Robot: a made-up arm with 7 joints. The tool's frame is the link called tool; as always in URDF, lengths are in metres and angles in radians. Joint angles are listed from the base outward.
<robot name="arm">
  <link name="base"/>
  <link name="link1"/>
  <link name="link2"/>
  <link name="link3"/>
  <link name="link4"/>
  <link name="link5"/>
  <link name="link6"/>
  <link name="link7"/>
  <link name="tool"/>
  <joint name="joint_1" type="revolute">
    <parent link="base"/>
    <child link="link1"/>
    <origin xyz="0 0 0.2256" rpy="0 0 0"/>
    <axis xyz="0 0 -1"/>
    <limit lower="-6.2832" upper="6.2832"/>
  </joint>
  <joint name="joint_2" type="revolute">
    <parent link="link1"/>
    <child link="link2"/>
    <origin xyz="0 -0.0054 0.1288" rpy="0 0 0"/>
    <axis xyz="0 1 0"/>
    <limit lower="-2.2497" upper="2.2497"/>
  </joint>
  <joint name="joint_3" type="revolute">
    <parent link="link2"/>
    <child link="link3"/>
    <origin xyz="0 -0.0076 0.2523" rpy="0 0 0"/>
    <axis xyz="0 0 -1"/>
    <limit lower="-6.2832" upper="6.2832"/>
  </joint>
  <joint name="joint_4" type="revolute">
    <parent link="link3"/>
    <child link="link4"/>
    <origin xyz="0 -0.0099 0.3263" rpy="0 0 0"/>
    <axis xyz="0 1 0"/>
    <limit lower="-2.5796" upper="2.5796"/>
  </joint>
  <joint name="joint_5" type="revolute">
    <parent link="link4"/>
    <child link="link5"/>
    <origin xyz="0 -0.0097 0.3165" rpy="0 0 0"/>
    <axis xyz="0 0 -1"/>
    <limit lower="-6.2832" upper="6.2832"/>
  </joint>
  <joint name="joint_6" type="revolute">
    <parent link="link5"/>
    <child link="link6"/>
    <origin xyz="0 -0.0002 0.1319" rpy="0 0 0"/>
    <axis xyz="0 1 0"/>
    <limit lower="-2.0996" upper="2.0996"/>
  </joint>
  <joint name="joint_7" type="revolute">
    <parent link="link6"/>
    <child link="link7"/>
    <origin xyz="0 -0.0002 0.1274" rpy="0 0 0"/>
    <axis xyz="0 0 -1"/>
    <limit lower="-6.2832" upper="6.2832"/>
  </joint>
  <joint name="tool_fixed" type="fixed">
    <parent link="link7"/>
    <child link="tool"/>
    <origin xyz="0 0 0" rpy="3.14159 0 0"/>
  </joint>
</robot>
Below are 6 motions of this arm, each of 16 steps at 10 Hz.
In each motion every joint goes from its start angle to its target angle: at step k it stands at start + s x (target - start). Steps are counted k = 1, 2, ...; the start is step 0. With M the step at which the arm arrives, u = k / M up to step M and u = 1 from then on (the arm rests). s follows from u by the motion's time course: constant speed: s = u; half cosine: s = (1 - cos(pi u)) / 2; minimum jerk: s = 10 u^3 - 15 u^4 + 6 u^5.
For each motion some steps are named. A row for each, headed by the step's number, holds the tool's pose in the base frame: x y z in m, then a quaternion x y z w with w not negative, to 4 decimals.
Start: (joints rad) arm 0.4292 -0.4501 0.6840 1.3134 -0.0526 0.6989 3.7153
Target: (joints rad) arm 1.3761 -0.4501 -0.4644 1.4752 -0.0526 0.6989 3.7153
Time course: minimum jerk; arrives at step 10
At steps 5, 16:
5: 0.0750 -0.2388 1.1270 -0.4510 -0.5104 -0.1744 0.7111
16: 0.2566 -0.1646 1.0664 -0.4728 -0.4222 -0.0889 0.7683

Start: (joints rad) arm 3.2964 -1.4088 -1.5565 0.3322 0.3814 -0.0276 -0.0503
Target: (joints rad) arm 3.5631 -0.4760 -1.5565 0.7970 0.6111 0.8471 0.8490
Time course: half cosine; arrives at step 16
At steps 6, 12, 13, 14, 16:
6: 0.8607 -0.4886 0.8554 0.0786 -0.8434 -0.4767 0.2351
12: 0.2963 -0.5512 1.1629 0.2954 0.7740 0.5456 0.1265
13: 0.2277 -0.5413 1.1762 0.3261 0.7424 0.5619 0.1634
14: 0.1773 -0.5319 1.1832 0.3465 0.7165 0.5750 0.1896
16: 0.1362 -0.5229 1.1871 0.3617 0.6937 0.5863 0.2103

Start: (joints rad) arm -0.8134 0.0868 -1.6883 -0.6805 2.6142 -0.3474 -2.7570
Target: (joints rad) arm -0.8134 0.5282 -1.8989 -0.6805 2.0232 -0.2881 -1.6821
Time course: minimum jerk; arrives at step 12
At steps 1, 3, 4, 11, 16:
1: 0.3353 -0.1397 1.3907 -0.2784 -0.9403 -0.1089 0.1628
3: 0.3704 -0.1041 1.3824 -0.2975 -0.9328 -0.0932 0.1811
4: 0.4081 -0.0658 1.3707 -0.3179 -0.9235 -0.0750 0.2010
11: 0.6659 0.2011 1.1971 -0.4580 -0.8163 0.1057 0.3356
16: 0.6674 0.2027 1.1955 -0.4588 -0.8154 0.1071 0.3364

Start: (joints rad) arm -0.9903 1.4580 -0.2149 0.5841 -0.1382 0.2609 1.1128
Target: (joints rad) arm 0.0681 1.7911 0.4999 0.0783 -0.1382 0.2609 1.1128
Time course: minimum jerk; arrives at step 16
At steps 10, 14, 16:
10: 1.0909 0.1716 0.0672 0.3854 -0.2693 -0.6700 0.5746
14: 1.1002 -0.1214 0.0466 0.3242 -0.3750 -0.6869 0.5315
16: 1.0980 -0.1386 0.0451 0.3198 -0.3807 -0.6875 0.5292

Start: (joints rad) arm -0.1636 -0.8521 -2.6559 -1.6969 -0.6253 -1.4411 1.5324
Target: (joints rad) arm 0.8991 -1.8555 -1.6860 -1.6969 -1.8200 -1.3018 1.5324
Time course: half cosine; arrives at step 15
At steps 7, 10, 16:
7: -0.4251 -0.1777 0.8528 -0.1196 -0.9038 0.1739 0.3724
10: -0.6618 -0.0181 0.6369 -0.2424 -0.9677 0.0522 0.0448
16: -0.7340 0.1581 0.3856 0.3137 0.9136 -0.0490 0.2539

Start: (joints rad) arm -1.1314 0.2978 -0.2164 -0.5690 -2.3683 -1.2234 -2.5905
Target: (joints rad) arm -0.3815 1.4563 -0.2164 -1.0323 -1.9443 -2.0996 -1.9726
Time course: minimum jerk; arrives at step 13
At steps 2, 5, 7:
2: 0.2190 0.0867 1.3875 0.8442 0.0474 -0.4983 0.1919
5: 0.3964 0.2193 1.2663 0.7063 -0.1477 -0.6422 0.2587
7: 0.5942 0.2476 1.0757 0.4856 -0.2933 -0.7693 0.2938

